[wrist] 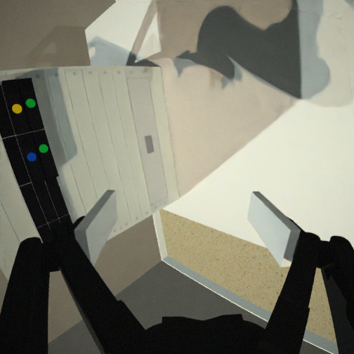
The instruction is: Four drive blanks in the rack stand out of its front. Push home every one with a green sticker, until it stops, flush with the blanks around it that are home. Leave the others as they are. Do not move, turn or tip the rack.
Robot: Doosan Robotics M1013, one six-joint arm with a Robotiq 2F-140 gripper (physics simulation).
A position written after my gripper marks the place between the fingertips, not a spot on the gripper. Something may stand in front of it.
Note:
I see my gripper (183, 205) and a rack (79, 130).

